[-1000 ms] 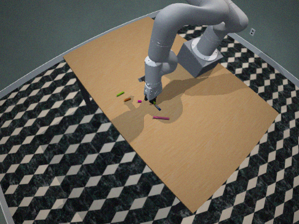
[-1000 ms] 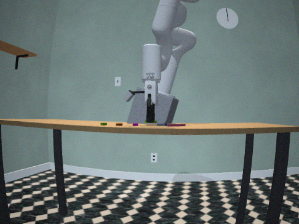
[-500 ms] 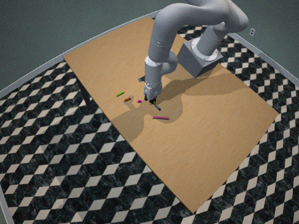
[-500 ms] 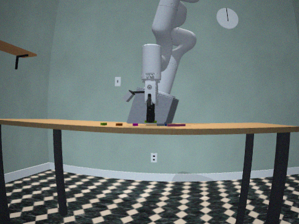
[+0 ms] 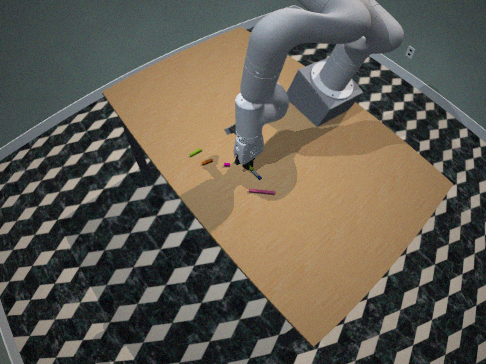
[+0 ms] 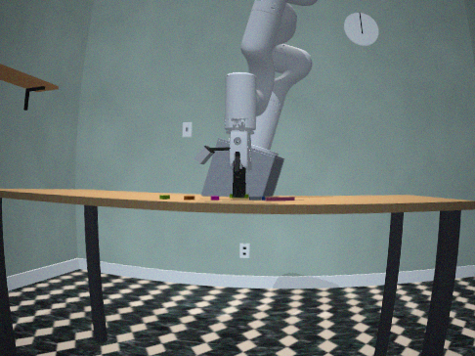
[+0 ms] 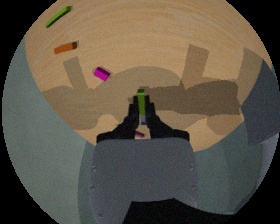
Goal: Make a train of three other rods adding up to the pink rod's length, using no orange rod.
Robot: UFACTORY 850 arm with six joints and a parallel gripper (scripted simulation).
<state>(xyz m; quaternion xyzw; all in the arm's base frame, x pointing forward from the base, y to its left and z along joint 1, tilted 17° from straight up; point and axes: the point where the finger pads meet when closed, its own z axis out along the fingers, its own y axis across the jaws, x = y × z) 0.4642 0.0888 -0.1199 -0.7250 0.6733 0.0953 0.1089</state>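
Right now the grey rod is 4 cm to the left of my hand and 2 cm below it. Round my hand: magenta rod (6 cm ahead, 5 cm to the right, 2 cm below); then pink rod (11 cm to the left, 2 cm below, 2 cm ahead); then blue rod (6 cm to the left, 2 cm below).
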